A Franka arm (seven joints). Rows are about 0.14 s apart.
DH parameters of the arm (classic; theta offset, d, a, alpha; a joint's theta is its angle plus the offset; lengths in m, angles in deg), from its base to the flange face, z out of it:
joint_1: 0 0.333 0 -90
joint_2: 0 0 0 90
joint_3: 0 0.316 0.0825 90
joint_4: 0 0 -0.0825 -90
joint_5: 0 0.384 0 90
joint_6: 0 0 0.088 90
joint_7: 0 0.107 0 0
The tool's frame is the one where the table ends.
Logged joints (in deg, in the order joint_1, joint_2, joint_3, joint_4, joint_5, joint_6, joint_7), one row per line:
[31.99, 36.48, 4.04, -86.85, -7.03, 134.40, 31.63]
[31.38, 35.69, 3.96, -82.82, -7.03, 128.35, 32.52]
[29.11, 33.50, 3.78, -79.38, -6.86, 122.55, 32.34]
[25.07, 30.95, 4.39, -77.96, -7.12, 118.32, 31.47]
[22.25, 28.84, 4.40, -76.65, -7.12, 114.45, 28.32]
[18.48, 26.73, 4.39, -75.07, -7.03, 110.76, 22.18]
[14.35, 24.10, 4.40, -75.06, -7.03, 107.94, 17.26]
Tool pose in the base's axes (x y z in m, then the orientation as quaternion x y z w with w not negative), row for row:
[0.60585, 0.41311, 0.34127, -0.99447, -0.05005, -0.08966, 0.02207]
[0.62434, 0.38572, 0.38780, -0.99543, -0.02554, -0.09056, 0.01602]
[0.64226, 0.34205, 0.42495, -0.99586, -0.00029, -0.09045, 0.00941]
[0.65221, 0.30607, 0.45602, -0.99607, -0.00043, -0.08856, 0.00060]
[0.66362, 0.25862, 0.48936, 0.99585, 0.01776, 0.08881, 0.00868]
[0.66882, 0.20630, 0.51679, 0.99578, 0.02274, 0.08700, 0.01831]
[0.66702, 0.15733, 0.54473, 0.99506, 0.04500, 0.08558, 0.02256]
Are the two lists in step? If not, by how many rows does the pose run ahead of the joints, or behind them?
The pose runs 1 row ahead of the joints: the pose in row i belongs to the joints in row i + 1.
